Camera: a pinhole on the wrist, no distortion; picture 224 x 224 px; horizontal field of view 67.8 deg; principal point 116.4 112.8 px. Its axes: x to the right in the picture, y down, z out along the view. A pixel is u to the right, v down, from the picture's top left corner.
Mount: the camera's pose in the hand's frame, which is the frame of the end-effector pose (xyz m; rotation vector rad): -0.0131 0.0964 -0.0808 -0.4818 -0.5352 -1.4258
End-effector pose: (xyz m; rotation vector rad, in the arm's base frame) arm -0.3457 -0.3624 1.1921 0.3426 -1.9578 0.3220
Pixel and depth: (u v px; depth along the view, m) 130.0 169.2 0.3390
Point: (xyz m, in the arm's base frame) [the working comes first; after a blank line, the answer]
In the camera's frame: 0.0277 0.1147 0.3390

-0.6609 -0.1787 1.1682
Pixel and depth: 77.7 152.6 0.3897
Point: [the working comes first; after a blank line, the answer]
In the camera's frame: -0.0905 0.0931 0.3897

-0.6678 -0.0510 1.1427
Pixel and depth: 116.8 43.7 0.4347
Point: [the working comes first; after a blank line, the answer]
In the camera's frame: 0.0010 -0.1802 0.4347

-0.6131 -0.1239 0.8656
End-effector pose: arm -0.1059 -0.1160 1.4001 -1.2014 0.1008 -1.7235
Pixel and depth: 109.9 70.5 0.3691
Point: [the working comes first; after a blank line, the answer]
In the camera's frame: -0.0144 -0.0937 0.3691

0.2624 -0.0956 1.2377
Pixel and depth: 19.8 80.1 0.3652
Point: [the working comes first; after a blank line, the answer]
In the camera's frame: -0.2117 -0.0716 0.3652

0.2731 -0.2340 1.0958
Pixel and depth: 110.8 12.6 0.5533
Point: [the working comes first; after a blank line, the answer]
In the camera's frame: -0.0186 -0.3326 0.5533

0.4349 0.1044 1.0919
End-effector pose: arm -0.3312 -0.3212 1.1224 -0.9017 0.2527 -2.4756
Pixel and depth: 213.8 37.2 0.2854
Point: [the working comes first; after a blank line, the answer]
In the camera's frame: 0.1668 -0.1295 0.2854

-0.0261 -0.3578 1.1871
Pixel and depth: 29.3 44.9 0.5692
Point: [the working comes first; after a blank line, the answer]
In the camera's frame: -0.2975 -0.2319 0.5692

0.2373 -0.7389 0.8839
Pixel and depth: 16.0 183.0 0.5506
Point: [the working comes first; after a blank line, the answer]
In the camera's frame: -0.3317 0.2319 0.5506

-0.0672 -1.0205 1.0950
